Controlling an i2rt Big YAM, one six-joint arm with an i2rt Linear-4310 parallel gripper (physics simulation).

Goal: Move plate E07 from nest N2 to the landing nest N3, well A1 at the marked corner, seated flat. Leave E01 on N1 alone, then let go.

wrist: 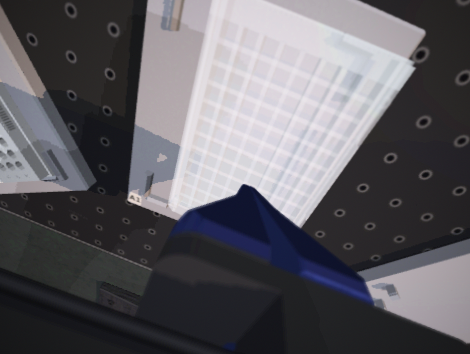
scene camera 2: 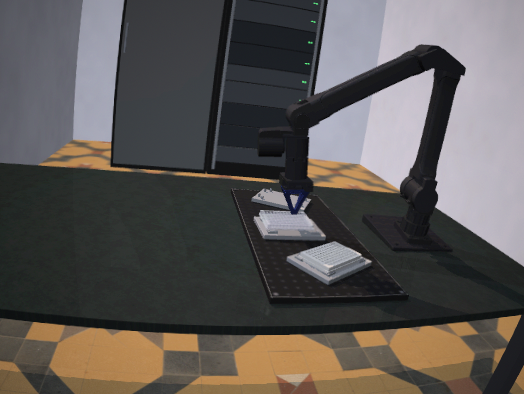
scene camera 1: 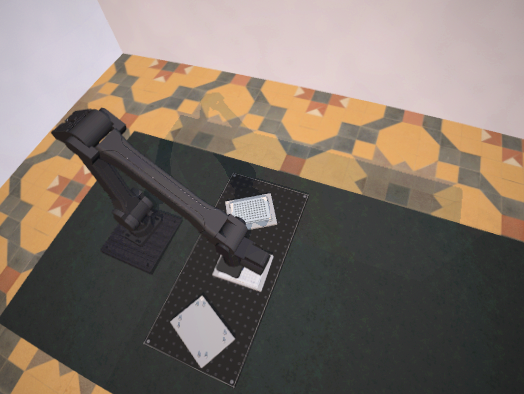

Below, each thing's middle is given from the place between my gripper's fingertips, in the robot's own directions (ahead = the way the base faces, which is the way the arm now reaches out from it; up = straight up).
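Scene:
Hand 20 mm short of clear well plate (scene camera 2: pixel 273 220), 20 mm above it.

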